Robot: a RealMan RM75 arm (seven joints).
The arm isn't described. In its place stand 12 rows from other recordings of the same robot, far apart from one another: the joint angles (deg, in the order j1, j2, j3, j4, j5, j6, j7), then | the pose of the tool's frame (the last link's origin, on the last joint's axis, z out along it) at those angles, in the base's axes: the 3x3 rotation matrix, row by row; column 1 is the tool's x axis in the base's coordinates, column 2 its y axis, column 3 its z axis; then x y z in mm.
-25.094 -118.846 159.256 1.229 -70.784 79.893 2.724 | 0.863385, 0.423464, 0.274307; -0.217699, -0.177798, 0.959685; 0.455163, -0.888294, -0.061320; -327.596, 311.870, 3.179
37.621 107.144 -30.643 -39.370 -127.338 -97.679 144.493 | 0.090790, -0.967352, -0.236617; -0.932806, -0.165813, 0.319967; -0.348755, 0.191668, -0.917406; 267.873, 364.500, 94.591
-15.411 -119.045 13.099 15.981 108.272 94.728 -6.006 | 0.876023, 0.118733, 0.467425; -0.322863, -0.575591, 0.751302; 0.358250, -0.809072, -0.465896; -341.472, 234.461, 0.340
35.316 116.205 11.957 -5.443 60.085 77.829 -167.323 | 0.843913, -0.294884, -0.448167; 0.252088, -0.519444, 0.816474; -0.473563, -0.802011, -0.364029; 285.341, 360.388, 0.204
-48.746 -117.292 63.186 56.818 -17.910 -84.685 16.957 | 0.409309, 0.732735, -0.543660; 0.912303, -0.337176, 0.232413; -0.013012, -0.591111, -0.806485; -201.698, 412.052, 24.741
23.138 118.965 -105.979 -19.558 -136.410 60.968 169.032 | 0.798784, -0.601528, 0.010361; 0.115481, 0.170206, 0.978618; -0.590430, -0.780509, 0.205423; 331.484, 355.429, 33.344
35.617 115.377 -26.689 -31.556 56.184 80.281 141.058 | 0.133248, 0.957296, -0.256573; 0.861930, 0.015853, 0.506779; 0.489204, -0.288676, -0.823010; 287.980, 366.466, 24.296
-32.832 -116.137 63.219 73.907 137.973 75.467 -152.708 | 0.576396, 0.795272, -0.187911; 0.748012, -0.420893, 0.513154; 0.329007, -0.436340, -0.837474; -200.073, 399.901, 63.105
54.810 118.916 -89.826 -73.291 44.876 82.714 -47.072 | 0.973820, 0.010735, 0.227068; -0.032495, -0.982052, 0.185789; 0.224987, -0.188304, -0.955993; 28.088, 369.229, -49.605
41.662 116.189 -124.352 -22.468 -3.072 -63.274 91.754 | 0.130752, -0.724354, -0.676916; -0.690297, -0.556597, 0.462266; -0.711614, 0.406831, -0.572796; 145.263, 371.239, -81.246
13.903 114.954 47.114 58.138 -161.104 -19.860 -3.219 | 0.887616, -0.399790, -0.228703; -0.100044, -0.652047, 0.751549; -0.449588, -0.644207, -0.618764; 208.820, 302.693, -113.423
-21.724 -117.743 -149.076 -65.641 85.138 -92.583 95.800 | 0.671208, 0.410729, 0.617075; -0.174272, -0.721689, 0.669921; 0.720492, -0.557195, -0.412825; -227.415, 328.311, 166.810
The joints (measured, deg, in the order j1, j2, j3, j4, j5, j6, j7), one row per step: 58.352 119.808 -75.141 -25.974 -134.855 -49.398 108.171; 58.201 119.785 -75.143 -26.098 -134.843 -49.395 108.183; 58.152 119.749 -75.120 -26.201 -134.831 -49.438 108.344; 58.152 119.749 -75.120 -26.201 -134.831 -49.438 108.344; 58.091 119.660 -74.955 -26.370 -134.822 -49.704 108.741; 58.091 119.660 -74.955 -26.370 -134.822 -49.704 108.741; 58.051 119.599 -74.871 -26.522 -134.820 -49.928 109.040; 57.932 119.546 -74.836 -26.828 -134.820 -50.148 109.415; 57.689 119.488 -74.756 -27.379 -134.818 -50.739 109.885; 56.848 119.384 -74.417 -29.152 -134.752 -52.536 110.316; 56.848 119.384 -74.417 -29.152 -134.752 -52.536 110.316; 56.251 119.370 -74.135 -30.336 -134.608 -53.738 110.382; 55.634 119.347 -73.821 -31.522 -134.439 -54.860 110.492; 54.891 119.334 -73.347 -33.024 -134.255 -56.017 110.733; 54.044 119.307 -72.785 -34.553 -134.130 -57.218 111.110; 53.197 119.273 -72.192 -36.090 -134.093 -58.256 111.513; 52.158 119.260 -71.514 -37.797 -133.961 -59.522 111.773; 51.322 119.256 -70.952 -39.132 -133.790 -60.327 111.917; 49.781 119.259 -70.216 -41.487 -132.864 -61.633 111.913
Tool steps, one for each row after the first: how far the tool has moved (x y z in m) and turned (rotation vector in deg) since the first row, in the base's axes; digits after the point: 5 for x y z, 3 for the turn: 0.00063 -0.00003 0.00039 0.084 0.036 -0.060; 0.00062 0.00018 0.00085 0.177 0.126 -0.196; 0.00062 0.00018 0.00085 0.177 0.126 -0.196; 0.00057 0.00041 0.00185 0.260 0.381 -0.637; 0.00057 0.00041 0.00185 0.260 0.381 -0.637; 0.00039 0.00052 0.00254 0.288 0.547 -0.927; 0.00012 0.00070 0.00338 0.383 0.747 -1.209; -0.00021 0.00029 0.00447 0.288 1.059 -1.627; -0.00121 -0.00133 0.00759 -0.230 1.842 -2.072; -0.00121 -0.00133 0.00759 -0.230 1.842 -2.072; -0.00195 -0.00276 0.00936 -0.647 2.441 -2.250; -0.00258 -0.00401 0.01139 -0.947 3.090 -2.474; -0.00370 -0.00486 0.01429 -1.019 3.975 -2.750; -0.00393 -0.00592 0.01765 -1.020 4.887 -3.253; -0.00394 -0.00654 0.02146 -0.821 5.727 -3.710; -0.00334 -0.00794 0.02559 -0.739 6.682 -4.191; -0.00282 -0.00870 0.02909 -0.483 7.491 -4.505; -0.00267 -0.01050 0.03479 -0.098 9.237 -4.828
